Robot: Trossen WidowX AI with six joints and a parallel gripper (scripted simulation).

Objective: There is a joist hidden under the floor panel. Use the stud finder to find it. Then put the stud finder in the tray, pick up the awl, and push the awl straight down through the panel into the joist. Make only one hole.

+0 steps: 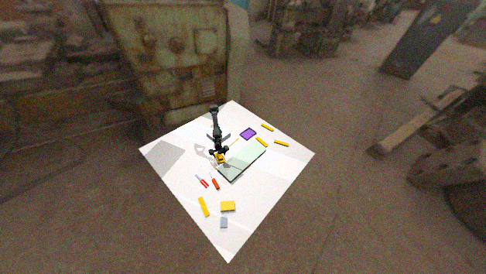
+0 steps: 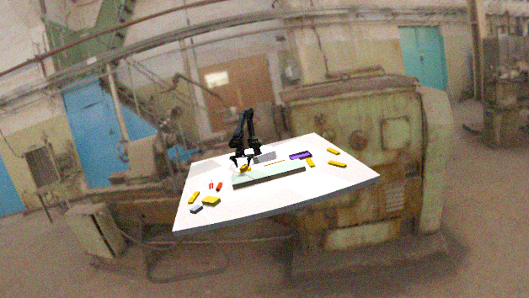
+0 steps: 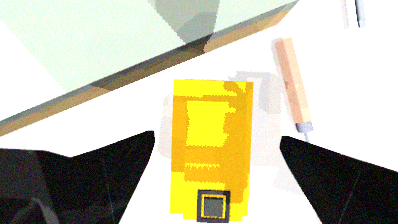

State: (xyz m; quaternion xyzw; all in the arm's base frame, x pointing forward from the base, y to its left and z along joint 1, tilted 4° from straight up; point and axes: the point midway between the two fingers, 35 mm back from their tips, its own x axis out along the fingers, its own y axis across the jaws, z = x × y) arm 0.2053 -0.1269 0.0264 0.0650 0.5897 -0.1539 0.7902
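The yellow stud finder is 30 mm behind my gripper tip, 10 mm to the left of it and 10 mm below it. Round my gripper tip: yellow block (400 mm ahead, 220 mm to the right, 40 mm below); awl (10 mm behind, 90 mm to the right, 40 mm below); thin pencil-like stick (90 mm behind, 250 mm to the left, 50 mm below).
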